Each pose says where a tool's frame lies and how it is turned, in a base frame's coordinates. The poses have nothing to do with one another.
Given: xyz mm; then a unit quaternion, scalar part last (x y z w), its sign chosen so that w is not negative.
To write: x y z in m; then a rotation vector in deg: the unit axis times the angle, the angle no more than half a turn. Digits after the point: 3 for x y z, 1 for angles.
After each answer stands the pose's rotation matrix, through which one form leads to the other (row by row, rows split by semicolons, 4 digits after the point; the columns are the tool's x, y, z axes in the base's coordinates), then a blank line. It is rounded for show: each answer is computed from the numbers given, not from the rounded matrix.
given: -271 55 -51 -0.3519 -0.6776 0.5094 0.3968
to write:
-0.271 0.055 -0.051 -51.1 -98.4 73.9
-0.4374 0.0726 -0.8963; 0.8812 0.2333 -0.4111; 0.1792 -0.9697 -0.1661

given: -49 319 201 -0.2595 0.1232 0.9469 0.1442
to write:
-0.049 0.319 0.201 -42.9 20.3 156.4
-0.8237 -0.3370 -0.4559; 0.2092 -0.9281 0.3082; -0.5270 0.1585 0.8350

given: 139 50 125 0.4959 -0.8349 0.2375 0.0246
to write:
0.139 0.050 0.125 87.9 -148.0 42.1
-0.5069 -0.8398 0.1945; -0.8164 0.3953 -0.4210; 0.2766 -0.3722 -0.8860

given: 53 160 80 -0.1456 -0.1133 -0.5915 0.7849
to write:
0.053 0.160 0.080 -18.0 -14.0 -73.1
0.2746 0.9616 -0.0056; -0.8956 0.2578 0.3626; 0.3501 -0.0945 0.9319

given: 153 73 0 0.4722 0.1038 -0.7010 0.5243
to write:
0.153 0.073 0.000 64.7 14.2 -96.1
-0.0043 0.8331 -0.5532; -0.6370 -0.4287 -0.6407; -0.7708 0.3496 0.5325

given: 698 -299 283 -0.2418 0.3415 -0.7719 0.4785
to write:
0.698 -0.299 0.283 -33.8 47.8 -108.0
-0.4251 0.5736 0.7002; -0.9040 -0.3087 -0.2958; 0.0465 -0.7587 0.6498

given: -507 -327 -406 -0.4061 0.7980 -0.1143 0.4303
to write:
-0.507 -0.327 -0.406 -58.0 114.1 -16.3
-0.2998 -0.5498 0.7796; -0.7465 0.6440 0.1671; -0.5940 -0.5319 -0.6035

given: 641 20 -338 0.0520 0.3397 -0.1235 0.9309
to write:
0.641 0.020 -0.338 6.1 39.8 -14.5
0.7387 0.2653 0.6197; -0.1946 0.9641 -0.1807; -0.6453 0.0129 0.7638

